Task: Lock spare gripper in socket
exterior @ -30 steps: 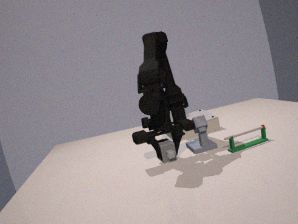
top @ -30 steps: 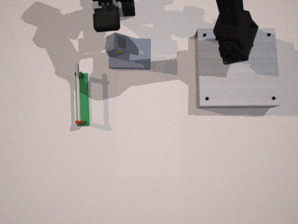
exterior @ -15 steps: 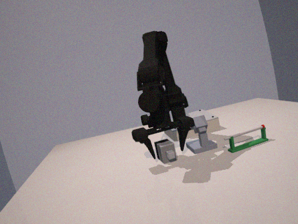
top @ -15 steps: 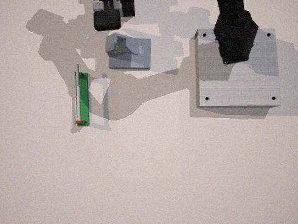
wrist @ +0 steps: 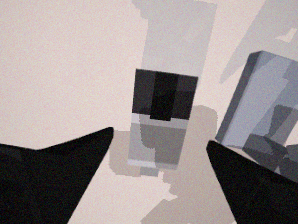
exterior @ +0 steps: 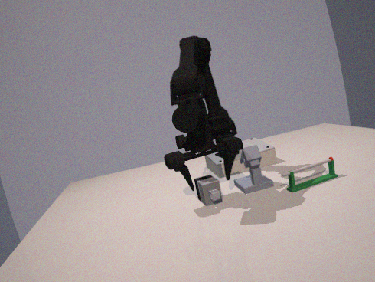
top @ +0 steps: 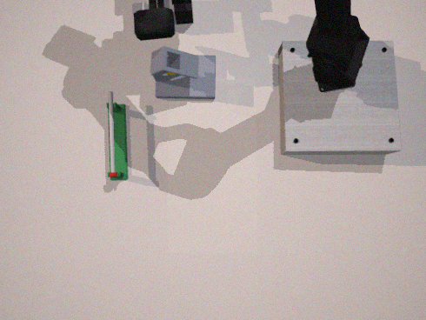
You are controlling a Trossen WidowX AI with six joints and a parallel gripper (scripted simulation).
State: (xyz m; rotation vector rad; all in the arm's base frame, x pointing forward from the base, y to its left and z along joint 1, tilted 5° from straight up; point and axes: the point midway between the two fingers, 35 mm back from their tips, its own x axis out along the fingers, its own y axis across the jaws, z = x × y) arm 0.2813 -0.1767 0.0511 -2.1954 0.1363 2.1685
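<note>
My gripper tip is now 2 cm above the spare gripper. Round my gripper tip: grey mount 1 cm behind, 13 cm to the left, 1 cm above; green cradle 12 cm ahead, 23 cm to the left, 2 cm below.
</note>
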